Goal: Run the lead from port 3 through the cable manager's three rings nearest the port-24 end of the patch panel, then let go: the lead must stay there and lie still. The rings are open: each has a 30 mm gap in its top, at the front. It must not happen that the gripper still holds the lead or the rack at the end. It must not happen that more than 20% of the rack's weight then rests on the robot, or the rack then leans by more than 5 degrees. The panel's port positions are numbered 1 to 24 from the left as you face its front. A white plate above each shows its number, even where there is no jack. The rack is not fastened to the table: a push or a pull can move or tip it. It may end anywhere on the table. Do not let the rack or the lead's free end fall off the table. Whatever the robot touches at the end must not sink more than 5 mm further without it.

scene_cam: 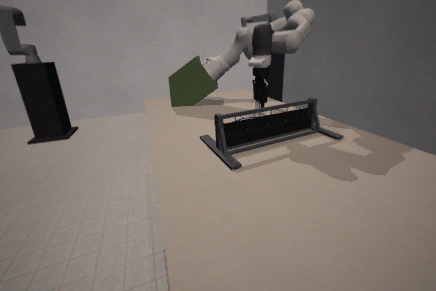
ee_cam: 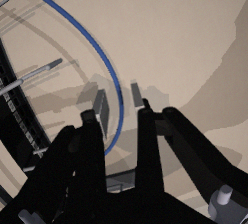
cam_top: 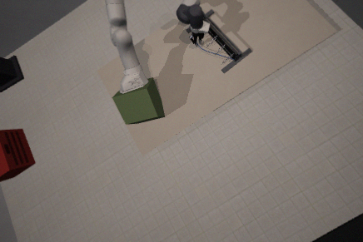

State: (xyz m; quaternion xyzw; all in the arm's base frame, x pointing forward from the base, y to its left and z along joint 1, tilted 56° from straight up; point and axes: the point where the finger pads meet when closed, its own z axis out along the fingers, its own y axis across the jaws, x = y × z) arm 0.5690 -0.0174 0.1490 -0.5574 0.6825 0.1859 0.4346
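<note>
The rack is 170 mm ahead of my hand, 40 mm to the right of it and 10 mm below it.
</note>
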